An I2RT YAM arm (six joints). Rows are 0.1 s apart.
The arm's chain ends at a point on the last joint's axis. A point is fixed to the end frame.
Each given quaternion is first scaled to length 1.
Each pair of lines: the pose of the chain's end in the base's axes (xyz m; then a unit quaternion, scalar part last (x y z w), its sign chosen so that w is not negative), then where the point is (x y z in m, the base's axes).
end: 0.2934, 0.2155, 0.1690, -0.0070, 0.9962, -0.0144, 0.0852
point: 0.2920 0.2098 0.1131
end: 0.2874, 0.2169, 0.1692, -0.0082, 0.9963, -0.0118, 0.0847
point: 0.2859 0.2115 0.1132
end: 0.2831, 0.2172, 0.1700, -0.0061, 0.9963, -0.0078, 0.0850
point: 0.2816 0.2123 0.1140
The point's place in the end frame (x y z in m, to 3 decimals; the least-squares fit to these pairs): 0.011 -0.004 0.055
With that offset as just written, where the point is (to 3 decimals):
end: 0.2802, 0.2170, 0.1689, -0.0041, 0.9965, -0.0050, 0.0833
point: 0.279 0.212 0.113
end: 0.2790, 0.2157, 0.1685, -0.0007, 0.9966, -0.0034, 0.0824
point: 0.277 0.211 0.112
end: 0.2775, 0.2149, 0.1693, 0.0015, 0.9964, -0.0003, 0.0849
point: 0.276 0.211 0.113
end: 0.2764, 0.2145, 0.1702, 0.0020, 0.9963, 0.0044, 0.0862
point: 0.275 0.211 0.114
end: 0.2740, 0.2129, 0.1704, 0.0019, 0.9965, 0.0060, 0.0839
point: 0.272 0.210 0.114
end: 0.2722, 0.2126, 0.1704, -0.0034, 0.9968, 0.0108, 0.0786
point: 0.270 0.210 0.114
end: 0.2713, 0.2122, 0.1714, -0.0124, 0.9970, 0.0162, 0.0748
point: 0.269 0.210 0.115
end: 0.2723, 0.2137, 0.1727, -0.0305, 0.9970, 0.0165, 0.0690
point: 0.269 0.211 0.117
